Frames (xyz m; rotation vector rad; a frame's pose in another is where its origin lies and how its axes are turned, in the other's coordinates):
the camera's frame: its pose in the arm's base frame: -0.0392 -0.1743 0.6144 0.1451 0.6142 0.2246
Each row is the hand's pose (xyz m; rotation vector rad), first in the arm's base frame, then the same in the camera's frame.
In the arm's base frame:
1: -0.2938 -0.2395 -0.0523 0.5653 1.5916 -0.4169
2: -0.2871 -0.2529 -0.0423 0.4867 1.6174 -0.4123
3: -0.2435 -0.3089 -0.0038 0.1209 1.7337 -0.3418
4: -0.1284 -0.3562 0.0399 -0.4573 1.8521 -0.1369
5: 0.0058 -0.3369 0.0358 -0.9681 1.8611 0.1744
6: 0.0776 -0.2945 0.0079 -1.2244 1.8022 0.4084
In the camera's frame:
1: 0.1505 -0.1548 -0.6833 0.6839 0.9070 -0.4667
2: 0.1470 -0.1669 -0.6704 0.6155 0.9376 -0.4864
3: 0.1462 -0.2204 -0.6100 0.2848 1.0856 -0.5313
4: 0.2015 -0.2763 -0.5041 -0.2626 1.2851 -0.5089
5: 0.3152 -0.2807 -0.4302 -0.7853 1.4042 -0.3632
6: 0.3983 -0.2572 -0.4137 -1.0748 1.4211 -0.2164

